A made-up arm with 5 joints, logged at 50 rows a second.
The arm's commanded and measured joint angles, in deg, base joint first. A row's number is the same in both.
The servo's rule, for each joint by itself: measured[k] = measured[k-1] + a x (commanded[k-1-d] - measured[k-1]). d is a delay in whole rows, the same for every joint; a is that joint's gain. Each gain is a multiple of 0.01, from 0.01 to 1. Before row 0 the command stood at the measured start. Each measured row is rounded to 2 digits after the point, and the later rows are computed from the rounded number. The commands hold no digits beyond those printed.
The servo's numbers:
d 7
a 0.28 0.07 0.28 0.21 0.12
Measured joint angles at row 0:
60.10 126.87 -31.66 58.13 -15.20
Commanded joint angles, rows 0 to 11:
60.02 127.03 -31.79 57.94 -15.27
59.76 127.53 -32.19 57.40 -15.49
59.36 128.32 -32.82 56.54 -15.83
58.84 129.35 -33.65 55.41 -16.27
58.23 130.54 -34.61 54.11 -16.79
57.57 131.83 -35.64 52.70 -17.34
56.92 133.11 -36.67 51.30 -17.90
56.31 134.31 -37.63 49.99 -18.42
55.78 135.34 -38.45 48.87 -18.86
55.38 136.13 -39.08 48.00 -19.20
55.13 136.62 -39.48 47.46 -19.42
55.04 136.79 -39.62 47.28 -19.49
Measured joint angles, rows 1 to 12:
60.10 126.87 -31.66 58.13 -15.20
60.10 126.87 -31.66 58.13 -15.20
60.10 126.87 -31.66 58.13 -15.20
60.10 126.87 -31.66 58.13 -15.20
60.10 126.87 -31.66 58.13 -15.20
60.10 126.87 -31.66 58.13 -15.20
60.10 126.87 -31.66 58.13 -15.20
60.08 126.88 -31.70 58.09 -15.21
59.99 126.93 -31.84 57.95 -15.24
59.81 127.03 -32.11 57.65 -15.31
59.54 127.19 -32.54 57.18 -15.43
59.17 127.42 -33.12 56.54 -15.59

